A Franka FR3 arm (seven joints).
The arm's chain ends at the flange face. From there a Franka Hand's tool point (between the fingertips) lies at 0.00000 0.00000 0.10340 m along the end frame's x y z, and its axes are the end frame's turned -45 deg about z.
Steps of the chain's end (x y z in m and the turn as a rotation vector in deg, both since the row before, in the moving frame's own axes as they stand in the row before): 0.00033, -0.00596, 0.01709, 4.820, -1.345, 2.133; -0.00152, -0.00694, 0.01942, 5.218, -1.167, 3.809; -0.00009, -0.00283, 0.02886, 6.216, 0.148, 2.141
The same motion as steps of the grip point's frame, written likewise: 0.00902, -0.01175, 0.01670, 4.359, 2.457, 2.133; 0.00926, -0.01394, 0.01897, 4.515, 2.864, 3.809; 0.01019, -0.00964, 0.02825, 4.291, 4.500, 2.141
